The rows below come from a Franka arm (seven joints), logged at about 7 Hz.
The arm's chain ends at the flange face. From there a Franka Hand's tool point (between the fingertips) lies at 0.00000 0.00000 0.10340 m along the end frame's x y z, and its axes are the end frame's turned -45 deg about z.
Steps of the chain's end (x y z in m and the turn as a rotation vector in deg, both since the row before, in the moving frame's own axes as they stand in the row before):
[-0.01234 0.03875 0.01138 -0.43 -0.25 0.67]
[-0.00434 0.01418 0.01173 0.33 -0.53 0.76]
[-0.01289 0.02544 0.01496 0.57 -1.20 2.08]
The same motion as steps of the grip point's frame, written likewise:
[-0.03700 0.01890 0.01138 -0.13 -0.48 0.67]
[-0.01334 0.00586 0.01172 0.61 -0.14 0.76]
[-0.02787 0.00660 0.01493 1.25 -0.45 2.08]

